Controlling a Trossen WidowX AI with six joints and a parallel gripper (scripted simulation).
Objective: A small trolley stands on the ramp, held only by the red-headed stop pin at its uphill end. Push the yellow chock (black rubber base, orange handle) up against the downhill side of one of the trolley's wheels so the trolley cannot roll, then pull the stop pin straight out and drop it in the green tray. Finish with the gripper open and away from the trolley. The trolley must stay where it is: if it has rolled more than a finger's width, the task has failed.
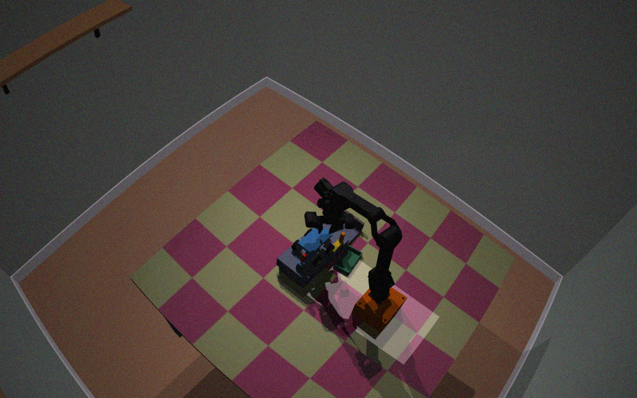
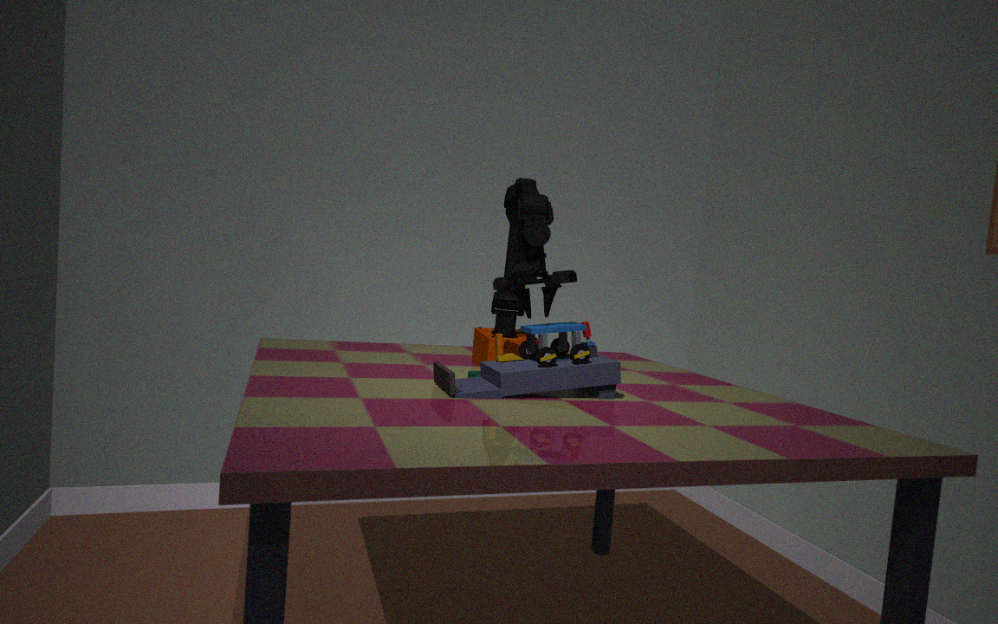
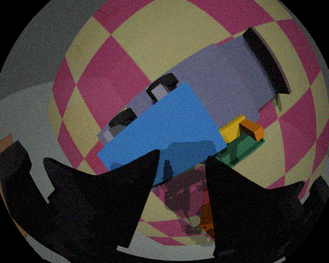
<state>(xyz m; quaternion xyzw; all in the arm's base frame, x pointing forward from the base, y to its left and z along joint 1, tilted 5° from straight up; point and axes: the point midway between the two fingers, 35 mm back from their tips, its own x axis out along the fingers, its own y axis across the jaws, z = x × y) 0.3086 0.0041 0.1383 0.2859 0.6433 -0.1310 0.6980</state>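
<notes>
The red-headed stop pin is 130 mm to the left of my gripper tip, 40 mm below it and 30 mm behind it. From my gripper tip the other things lie so: yellow chock 90 mm below, 60 mm to the right, 40 mm behind; then green tray 180 mm below, 100 mm behind, 70 mm to the right; then blue-topped trolley 60 mm below, 40 mm to the left, 10 mm ahead.
</notes>
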